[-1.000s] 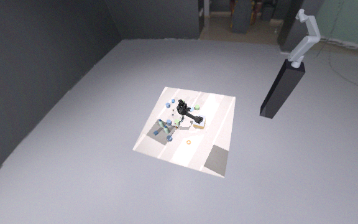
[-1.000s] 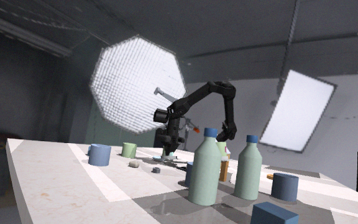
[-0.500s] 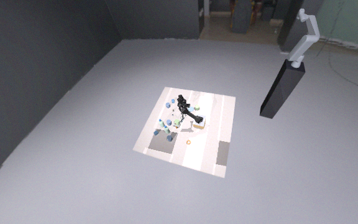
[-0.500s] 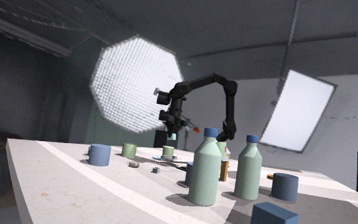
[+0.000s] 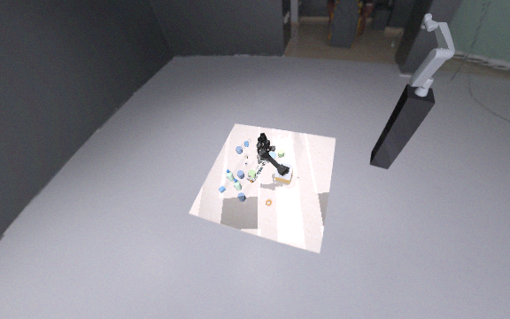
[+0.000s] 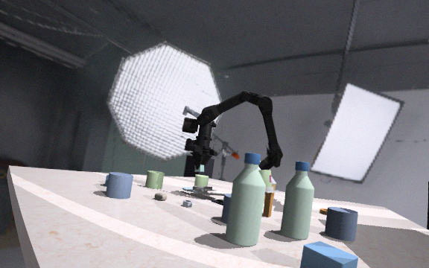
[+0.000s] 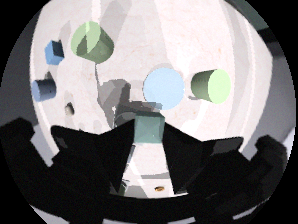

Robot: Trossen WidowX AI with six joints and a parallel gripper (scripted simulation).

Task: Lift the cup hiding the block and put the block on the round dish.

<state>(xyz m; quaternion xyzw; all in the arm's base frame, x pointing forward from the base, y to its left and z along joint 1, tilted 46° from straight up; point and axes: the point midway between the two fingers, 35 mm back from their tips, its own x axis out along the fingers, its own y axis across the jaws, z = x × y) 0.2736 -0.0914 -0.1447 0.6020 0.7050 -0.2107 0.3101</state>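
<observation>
My gripper tip is now 3 cm past the round light blue dish, 5 cm to the left of it and 10 cm above it. From my gripper tip the other things lie so: flat grey balance: 4 cm ahead, 19 cm to the left, 8 cm below; then pebble: 24 cm ahead, 8 cm to the left, 9 cm below; then pale teal block: 1 cm above.
</observation>
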